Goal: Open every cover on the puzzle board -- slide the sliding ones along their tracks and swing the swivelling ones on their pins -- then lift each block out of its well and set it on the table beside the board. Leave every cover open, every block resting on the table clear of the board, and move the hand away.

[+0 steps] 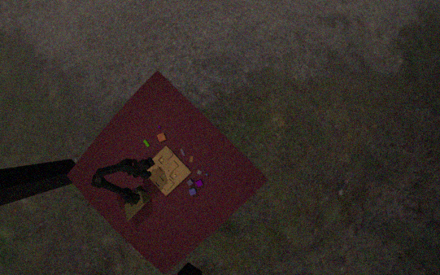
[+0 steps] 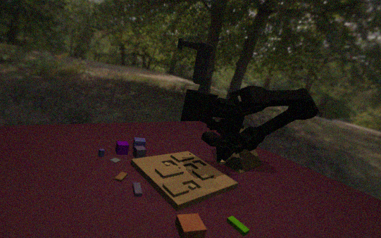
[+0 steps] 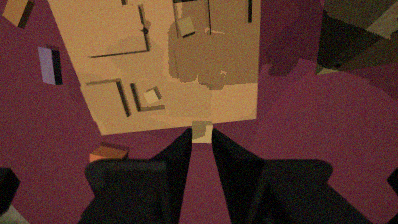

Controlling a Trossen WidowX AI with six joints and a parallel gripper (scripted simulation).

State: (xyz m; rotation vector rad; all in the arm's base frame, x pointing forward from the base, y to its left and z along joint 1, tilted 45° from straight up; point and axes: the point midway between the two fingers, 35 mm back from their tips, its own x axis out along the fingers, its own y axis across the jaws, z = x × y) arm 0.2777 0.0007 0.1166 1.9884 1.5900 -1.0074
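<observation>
Right now my gripper tip is 10 cm short of the green bar, 15 cm to the right of it and 11 cm above it. The rest, counted from my gripper tip: orange block 22 cm ahead, 7 cm to the left, 10 cm below; then flat orange tile 23 cm ahead, 22 cm to the right, 11 cm below; then grey bar 23 cm ahead, 13 cm to the right, 11 cm below.
</observation>
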